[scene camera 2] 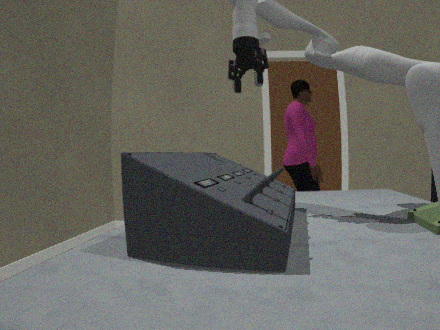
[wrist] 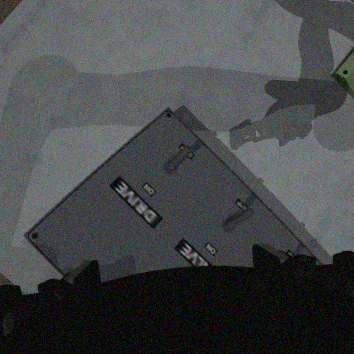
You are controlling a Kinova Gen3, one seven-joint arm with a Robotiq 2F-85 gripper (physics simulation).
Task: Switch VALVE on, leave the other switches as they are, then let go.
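Places are measured from the arm's base along level axes (x ahead, y left, z up), in millimetres.
Pixels of known places: gripper, between the fingertips: [scene camera 2: 247,89].
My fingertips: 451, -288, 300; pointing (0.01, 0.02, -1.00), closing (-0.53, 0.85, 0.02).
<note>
Behind a point stands the place of what it marks, as x, y, z.
A dark grey sloped switch panel [scene camera 2: 200,225] {571, 76, 23} [wrist: 125,150] {396, -383, 60} stands on the table. In the wrist view its DRIVE label [wrist: 136,202] {452, -335, 78} shows whole, and the VALVE label [wrist: 193,252] {479, -236, 76} is partly hidden by the gripper. Beside VALVE are an ON mark [wrist: 210,248] {465, -215, 67} and the VALVE switch [wrist: 238,218] {410, -200, 74}; the DRIVE switch [wrist: 175,160] {378, -314, 71} is farther up. Whether either is on is unclear. In the scene view a lever [scene camera 2: 263,185] {474, 39, 74} sticks up from the slope; its label is unreadable. My gripper [scene camera 2: 248,86] {451, -288, 300} [wrist: 176,270] {451, -288, 300} is open and empty, high above the panel, touching nothing.
The pale table [scene camera 2: 365,270] {342, 142, -43} [wrist: 280,30] {37, -242, -43} extends around the panel. A green object [scene camera 2: 429,217] {79, -15, -21} [wrist: 346,72] {59, -90, -18} lies at the right. A person in a pink top [scene camera 2: 300,132] stands behind the table before a brown door [scene camera 2: 327,125]. Arm shadows fall across the table.
</note>
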